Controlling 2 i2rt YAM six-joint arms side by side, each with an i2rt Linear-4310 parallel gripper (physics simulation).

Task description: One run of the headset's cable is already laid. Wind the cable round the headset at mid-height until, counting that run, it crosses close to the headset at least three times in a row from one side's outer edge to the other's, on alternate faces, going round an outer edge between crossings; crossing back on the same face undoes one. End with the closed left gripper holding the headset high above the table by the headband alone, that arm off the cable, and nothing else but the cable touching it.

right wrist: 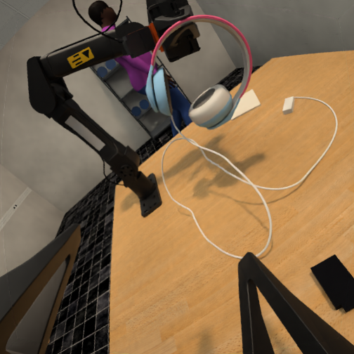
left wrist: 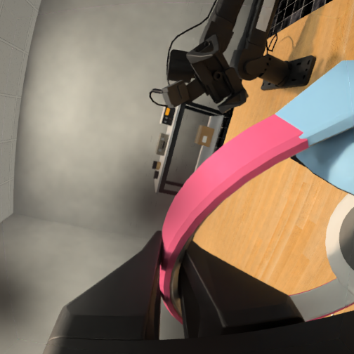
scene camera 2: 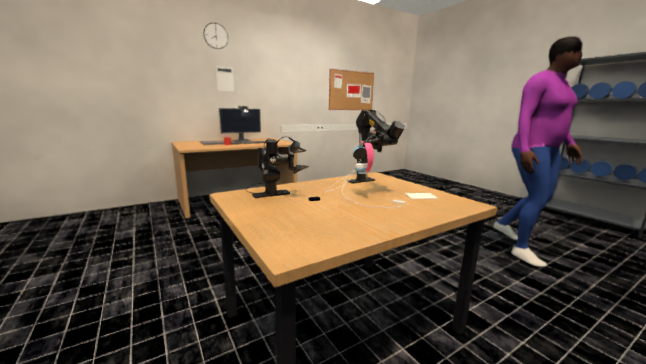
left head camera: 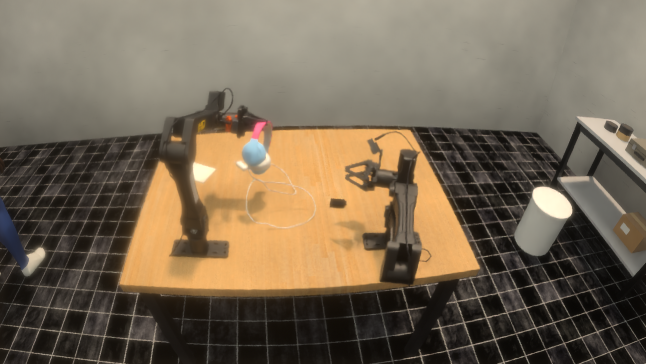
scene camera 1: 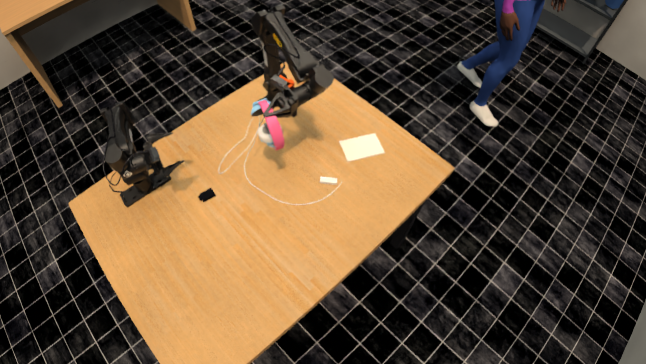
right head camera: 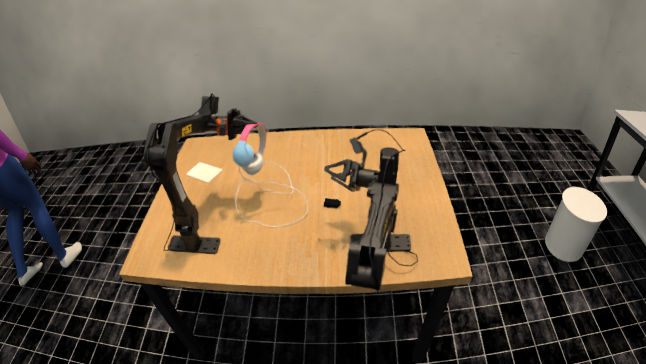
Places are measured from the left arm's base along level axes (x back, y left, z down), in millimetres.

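Pixels of known places: left gripper, fingertip midpoint: (scene camera 2: 363, 143) (left head camera: 267, 122) (scene camera 1: 264, 116) (right head camera: 257, 124); right gripper, fingertip midpoint: (scene camera 2: 307, 158) (left head camera: 344, 172) (scene camera 1: 178, 146) (right head camera: 327, 172); left arm's base, link origin: (scene camera 2: 361, 180) (left head camera: 200, 249) (right head camera: 193, 245); right arm's base, link origin: (scene camera 2: 271, 194) (scene camera 1: 145, 187).
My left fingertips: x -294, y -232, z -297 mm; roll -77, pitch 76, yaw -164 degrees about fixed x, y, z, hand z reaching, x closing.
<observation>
For each thing: its top centre in the pictures, then the offset to it from my left fingertips.
- headset, top centre: (scene camera 1: 266, 106) (left head camera: 259, 123) (right head camera: 248, 125) (scene camera 2: 365, 140) dz -9, dx +20, dy +26 mm
- white block, top centre: (scene camera 1: 328, 179) dz +285, dx -163, dy +121 mm
- small black block, top centre: (right head camera: 332, 201) (left head camera: 338, 201) (scene camera 1: 205, 194) dz +282, dx +76, dy -246 mm
- pale sheet, top centre: (scene camera 1: 362, 146) (left head camera: 195, 171) (right head camera: 203, 171) (scene camera 2: 421, 195) dz +292, dx -134, dy +320 mm
The headset (left head camera: 254, 153) (right head camera: 243, 154) (scene camera 1: 275, 131) (scene camera 2: 370, 157) (left wrist: 225, 167) hangs above the table, pink headband up, blue and white cups down. My left gripper (left head camera: 264, 121) (right head camera: 254, 123) (left wrist: 168, 239) is shut on its headband. The white cable (left head camera: 315, 205) (right head camera: 307, 205) (scene camera 1: 295, 204) (right wrist: 336, 125) hangs from the blue cup and lies in loops on the table, ending at a white block (scene camera 1: 328, 180) (right wrist: 288, 105). No run shows across the cups in the right wrist view. My right gripper (left head camera: 346, 170) (right head camera: 326, 169) (scene camera 1: 177, 148) (right wrist: 166, 246) is open and empty, apart from headset and cable.
A small black block (left head camera: 337, 203) (right head camera: 332, 203) (scene camera 1: 206, 194) (right wrist: 334, 281) lies on the table beyond the cable loop. A pale sheet (right head camera: 204, 172) (scene camera 1: 361, 147) lies near the left arm. A person (scene camera 2: 547, 112) stands beyond the table; a white bin (left head camera: 542, 222) stands on the floor.
</observation>
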